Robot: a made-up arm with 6 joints. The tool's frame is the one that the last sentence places.
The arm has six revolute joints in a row. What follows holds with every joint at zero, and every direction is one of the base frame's. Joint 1 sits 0.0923 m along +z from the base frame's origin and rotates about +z. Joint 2 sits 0.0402 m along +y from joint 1 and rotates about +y. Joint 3 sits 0.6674 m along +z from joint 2 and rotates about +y. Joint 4 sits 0.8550 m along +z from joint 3 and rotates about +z. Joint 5 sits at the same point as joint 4 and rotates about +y. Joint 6 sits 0.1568 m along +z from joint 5 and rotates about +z. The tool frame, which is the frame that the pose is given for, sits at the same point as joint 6; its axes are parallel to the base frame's.
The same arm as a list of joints. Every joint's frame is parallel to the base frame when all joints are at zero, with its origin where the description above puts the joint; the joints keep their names.
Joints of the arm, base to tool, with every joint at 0 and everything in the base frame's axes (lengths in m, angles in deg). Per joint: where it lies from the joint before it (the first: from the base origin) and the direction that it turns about. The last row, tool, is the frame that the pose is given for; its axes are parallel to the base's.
joint 1: offset 0 0 0.0923 axis 0 0 1
joint 2: offset 0 0.0402 0 axis 0 1 0
joint 3: offset 0 0 0.6674 axis 0 1 0
joint 4: offset 0 0 0.855 axis 0 0 1
joint 5: offset 0 0 0 axis 0 1 0
joint 6: offset 0 0 0.1568 axis 0 0 1
tool: offset 0 0 0

